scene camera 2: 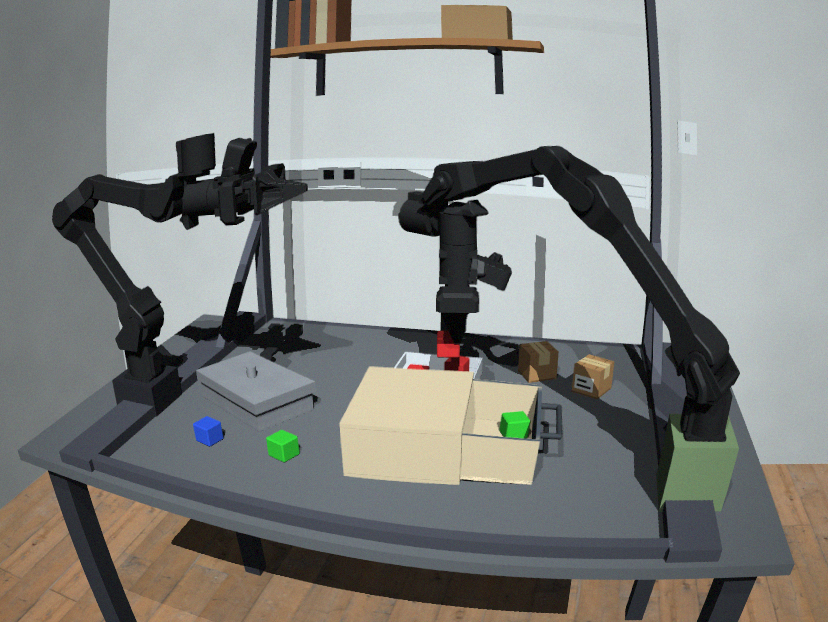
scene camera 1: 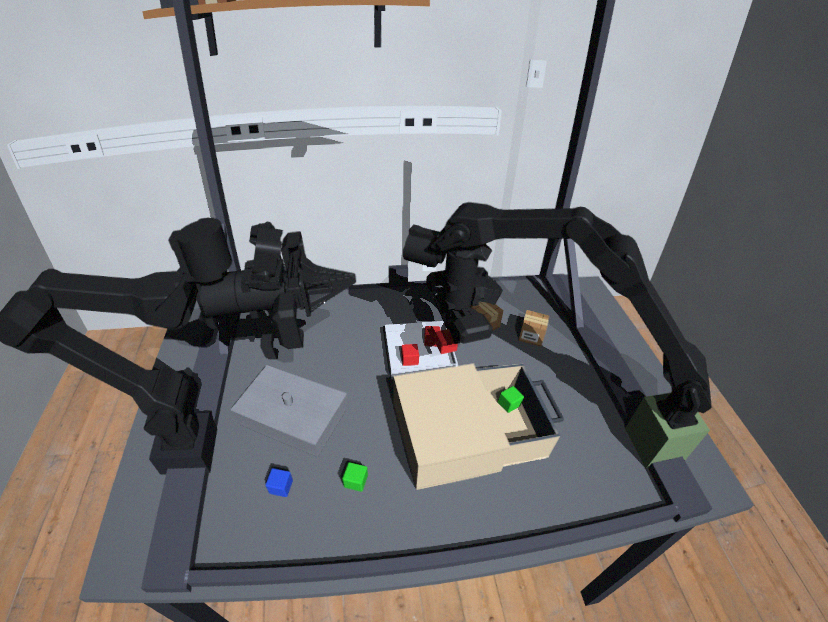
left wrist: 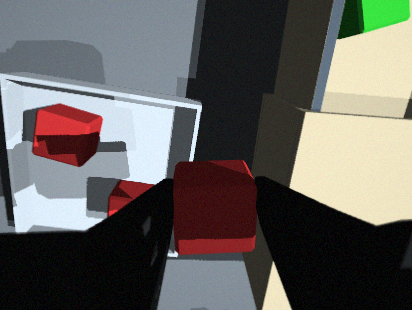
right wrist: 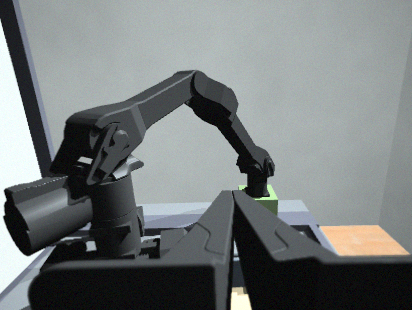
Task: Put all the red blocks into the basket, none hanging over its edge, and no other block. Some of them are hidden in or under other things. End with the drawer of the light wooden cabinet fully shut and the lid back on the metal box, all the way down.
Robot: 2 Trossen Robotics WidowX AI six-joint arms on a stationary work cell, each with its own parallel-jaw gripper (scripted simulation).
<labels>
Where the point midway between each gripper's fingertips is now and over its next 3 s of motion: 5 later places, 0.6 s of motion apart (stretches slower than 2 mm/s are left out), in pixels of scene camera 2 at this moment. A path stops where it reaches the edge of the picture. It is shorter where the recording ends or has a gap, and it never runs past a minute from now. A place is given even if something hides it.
The left gripper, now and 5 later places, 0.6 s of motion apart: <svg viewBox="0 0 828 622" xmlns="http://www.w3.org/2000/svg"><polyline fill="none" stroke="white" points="457,338 459,345 459,345 458,355 459,363 459,375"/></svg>
The right gripper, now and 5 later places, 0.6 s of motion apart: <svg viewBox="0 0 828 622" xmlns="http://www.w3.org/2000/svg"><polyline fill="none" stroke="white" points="306,187 328,202 342,215 349,219 369,259 373,312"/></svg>
</labels>
